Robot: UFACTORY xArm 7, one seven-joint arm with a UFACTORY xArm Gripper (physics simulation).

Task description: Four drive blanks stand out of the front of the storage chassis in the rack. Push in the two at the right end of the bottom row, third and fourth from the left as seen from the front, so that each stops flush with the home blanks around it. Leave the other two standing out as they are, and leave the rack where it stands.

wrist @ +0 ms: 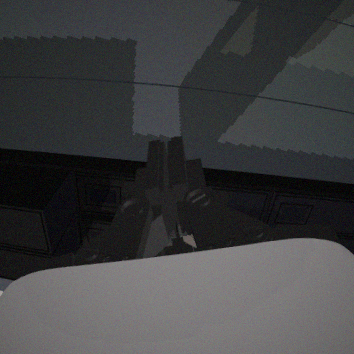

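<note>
My gripper is shut and empty. Its fingertips show against the grey top of the storage chassis, near its dark front edge; whether they touch anything cannot be told. One drive blank stands out of the dark front at the left, with its side face turned toward the gripper. Right of it a home blank with a rectangular outline sits further back. Another home blank shows right of the gripper. The fingers and the pale gripper housing hide the middle and lower part of the front, so which row each blank is in is unclear.
The pale rounded housing fills the bottom of the view. Jagged shadows and a thin dark seam cross the chassis top. The front is very dark. A small bright patch shows at the lower left edge, beside the housing.
</note>
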